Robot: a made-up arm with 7 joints. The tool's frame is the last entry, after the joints.
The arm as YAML. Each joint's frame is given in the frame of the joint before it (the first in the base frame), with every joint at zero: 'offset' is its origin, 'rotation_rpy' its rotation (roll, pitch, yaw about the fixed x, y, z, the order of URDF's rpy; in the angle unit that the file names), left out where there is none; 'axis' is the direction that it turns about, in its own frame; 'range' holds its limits. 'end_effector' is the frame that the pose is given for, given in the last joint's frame.
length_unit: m
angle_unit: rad
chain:
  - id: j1
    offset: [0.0, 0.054, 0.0]
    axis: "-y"
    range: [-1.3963, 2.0]
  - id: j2
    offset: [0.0, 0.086, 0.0]
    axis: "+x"
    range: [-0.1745, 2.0]
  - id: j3
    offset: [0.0, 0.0, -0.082]
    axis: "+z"
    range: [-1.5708, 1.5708]
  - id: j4
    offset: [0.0, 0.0, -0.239]
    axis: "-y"
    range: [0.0, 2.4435]
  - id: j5
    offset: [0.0, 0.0, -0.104]
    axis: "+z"
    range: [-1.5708, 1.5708]
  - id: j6
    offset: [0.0, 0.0, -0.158]
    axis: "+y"
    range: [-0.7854, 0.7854]
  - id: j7
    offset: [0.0, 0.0, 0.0]
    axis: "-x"
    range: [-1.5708, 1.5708]
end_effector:
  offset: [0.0, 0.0, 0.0]
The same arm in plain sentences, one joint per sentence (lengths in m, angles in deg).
The arm has seven revolute joints in a row. What follows holds with every joint at zero, and every direction is one of the base frame's. The first joint lies 0.054 m along +y from the base frame's origin and turns about -y, from -80 to 114.59 deg. The second joint lies 0.086 m along +y from the first joint and turns about +x, from -10 to 114.59 deg. The third joint lies 0.082 m along -z from the second joint and turns about +z, from -90 to 90 deg. The fourth joint lies 0.239 m along -z from the third joint and turns about -y, from 0 to 140 deg. The fifth joint lies 0.104 m along -z from the fourth joint and turns about +z, from -90 to 90 deg. The sixth joint lies 0.158 m along -z from the fifth joint and turns about +y, from -45 to 45 deg. The seventh joint lies at the same point as the sixth joint and turns about -x, from -90 to 90 deg. The tool frame, which is the frame that the pose is given for, lies at the same point as the seventh joint; its axes are parallel to the base frame's.
